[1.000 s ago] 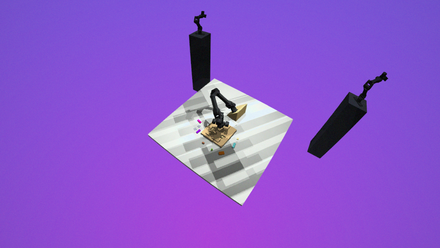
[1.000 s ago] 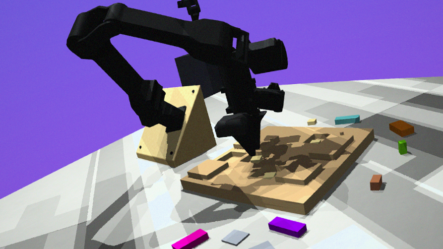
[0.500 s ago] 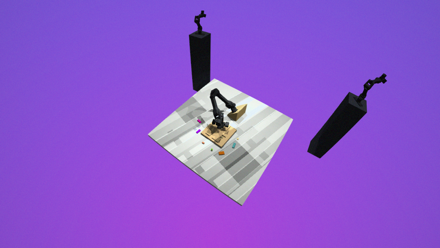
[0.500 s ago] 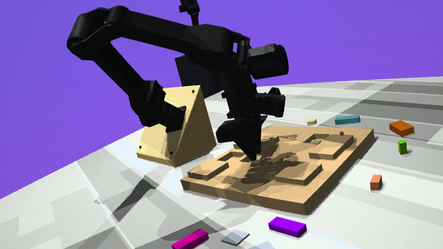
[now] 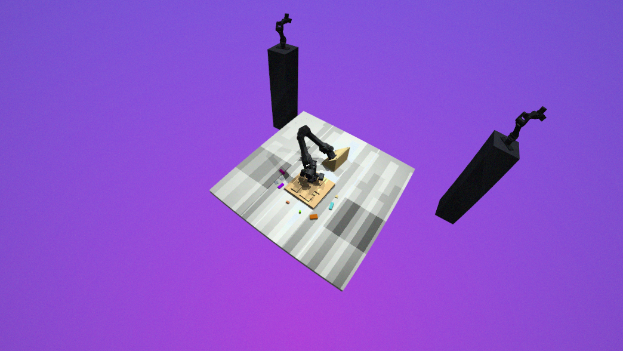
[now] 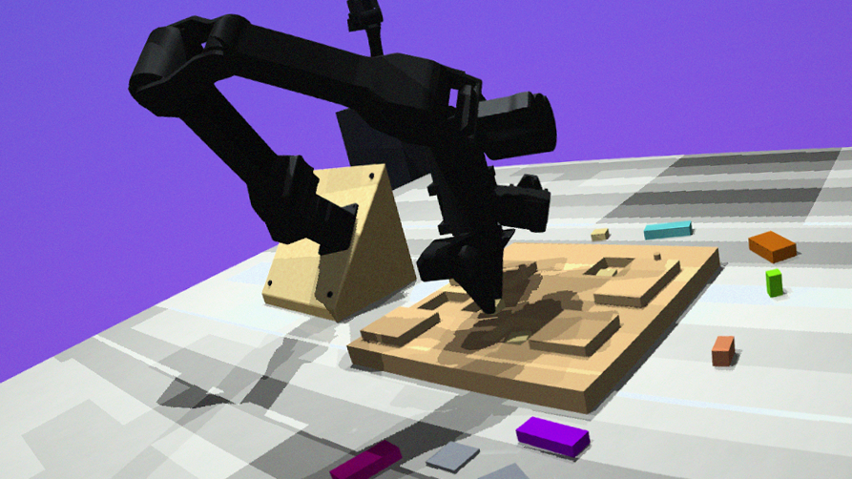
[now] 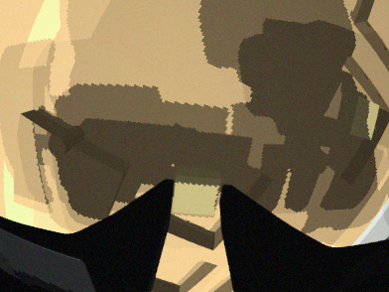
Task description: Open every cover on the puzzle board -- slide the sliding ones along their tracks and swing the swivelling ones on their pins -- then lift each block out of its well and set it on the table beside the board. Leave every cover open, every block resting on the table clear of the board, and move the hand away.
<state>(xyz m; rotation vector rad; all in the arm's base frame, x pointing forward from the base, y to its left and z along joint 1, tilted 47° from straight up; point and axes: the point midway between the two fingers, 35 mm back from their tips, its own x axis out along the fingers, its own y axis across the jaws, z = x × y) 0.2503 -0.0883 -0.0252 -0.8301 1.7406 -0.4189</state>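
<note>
The tan puzzle board is 40 mm ahead of my gripper tip. Round my gripper tip: cyan piece: 250 mm to the left, 110 mm ahead, 10 mm below; magenta piece: 260 mm to the right, 50 mm ahead, 10 mm below; purple piece: 180 mm to the right, 180 mm ahead, 10 mm below.
</note>
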